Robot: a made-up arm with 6 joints.
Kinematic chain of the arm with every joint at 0, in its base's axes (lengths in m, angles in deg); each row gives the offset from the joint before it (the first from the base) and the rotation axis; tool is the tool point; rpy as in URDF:
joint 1: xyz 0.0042 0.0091 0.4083 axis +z
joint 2: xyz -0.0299 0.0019 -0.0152 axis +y
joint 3: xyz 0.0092 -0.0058 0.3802 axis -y
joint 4: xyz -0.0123 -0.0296 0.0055 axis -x
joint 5: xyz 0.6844 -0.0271 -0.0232 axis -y
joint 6: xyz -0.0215 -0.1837 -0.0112 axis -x
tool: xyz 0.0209 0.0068 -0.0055 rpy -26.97 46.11 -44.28
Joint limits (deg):
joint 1: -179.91..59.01
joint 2: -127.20..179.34
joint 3: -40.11..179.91
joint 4: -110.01..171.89
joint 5: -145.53..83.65
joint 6: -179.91..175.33
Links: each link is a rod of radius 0.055 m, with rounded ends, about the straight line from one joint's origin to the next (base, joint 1, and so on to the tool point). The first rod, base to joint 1, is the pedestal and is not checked.
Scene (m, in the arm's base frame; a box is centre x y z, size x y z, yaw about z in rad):
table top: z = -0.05
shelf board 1: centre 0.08 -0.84 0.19 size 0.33 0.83 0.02 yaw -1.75
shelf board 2: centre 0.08 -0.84 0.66 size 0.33 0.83 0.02 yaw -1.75
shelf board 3: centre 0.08 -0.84 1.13 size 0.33 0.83 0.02 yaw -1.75
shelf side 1: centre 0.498 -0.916 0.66 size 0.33 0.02 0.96 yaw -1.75
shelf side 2: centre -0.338 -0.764 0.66 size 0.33 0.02 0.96 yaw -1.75
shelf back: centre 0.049 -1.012 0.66 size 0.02 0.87 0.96 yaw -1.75
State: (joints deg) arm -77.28 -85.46 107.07 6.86 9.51 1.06
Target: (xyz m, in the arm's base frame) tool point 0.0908 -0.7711 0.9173
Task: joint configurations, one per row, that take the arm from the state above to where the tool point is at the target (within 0.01 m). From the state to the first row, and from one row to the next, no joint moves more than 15 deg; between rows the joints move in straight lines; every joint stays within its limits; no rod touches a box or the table.
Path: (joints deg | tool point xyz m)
1: -74.20 -75.91 92.51 2.17 9.09 1.16 | -0.5121 0.9558 0.6560
2: -71.12 -66.35 77.94 -2.52 8.67 1.25 | -0.5089 0.7811 0.9827
3: -68.04 -56.80 63.38 -7.21 8.25 1.35 | -0.4457 0.5071 1.2216
4: -64.97 -47.24 48.81 -11.90 7.84 1.44 | -0.3260 0.1844 1.3360
5: -61.89 -37.69 34.25 -16.59 7.42 1.54 | -0.1688 -0.1291 1.3118
6: -58.81 -28.13 19.68 -21.28 7.00 1.63 | -0.0040 -0.3814 1.1607
7: -55.73 -18.58 5.12 -25.96 6.58 1.73 | 0.1335 -0.5351 0.9173
8: -59.52 -6.53 16.16 -21.56 7.64 1.79 | 0.1281 -0.6128 0.9333
9: -63.31 5.53 27.20 -17.15 8.71 1.86 | 0.1144 -0.6928 0.9332
10: -67.10 17.58 38.24 -12.74 9.77 1.92 | 0.0908 -0.7711 0.9172

